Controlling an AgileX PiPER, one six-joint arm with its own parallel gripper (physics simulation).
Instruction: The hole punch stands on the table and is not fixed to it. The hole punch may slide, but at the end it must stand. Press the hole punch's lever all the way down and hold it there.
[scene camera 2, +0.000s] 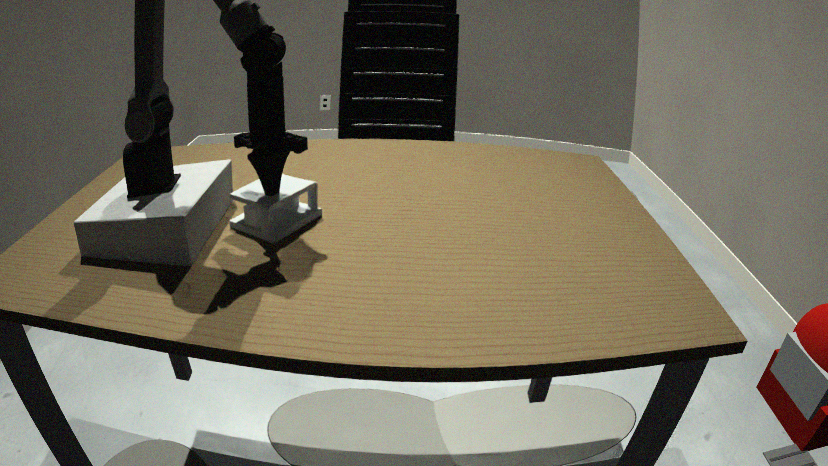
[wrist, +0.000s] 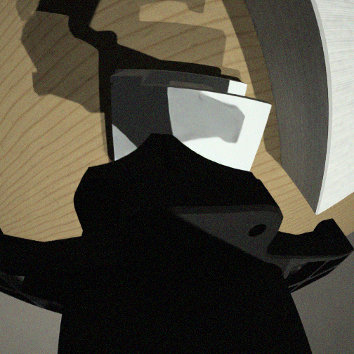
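Note:
The white hole punch (scene camera 2: 256, 214) (wrist: 237, 87) stands upright on the table (scene camera 2: 463, 243), close to the right side of the arm's base block. Its flat lever plate (scene camera 2: 299, 184) (wrist: 257, 120) lies above the base, with a gap showing under it at the right in the scene view. My gripper (scene camera 2: 271, 193) (wrist: 159, 148) is shut and points straight down, its fingertips at the lever plate's near part, seemingly touching it. In the wrist view the dark fingers hide the contact and part of the plate. Whether the lever is fully down cannot be told.
The white base block (scene camera 2: 207, 199) (wrist: 342, 100) carries the arm and stands just left of the punch in the scene view. A black slatted object (scene camera 2: 398, 60) stands behind the table. A red object (scene camera 2: 782, 399) is at the far right, beyond the table edge.

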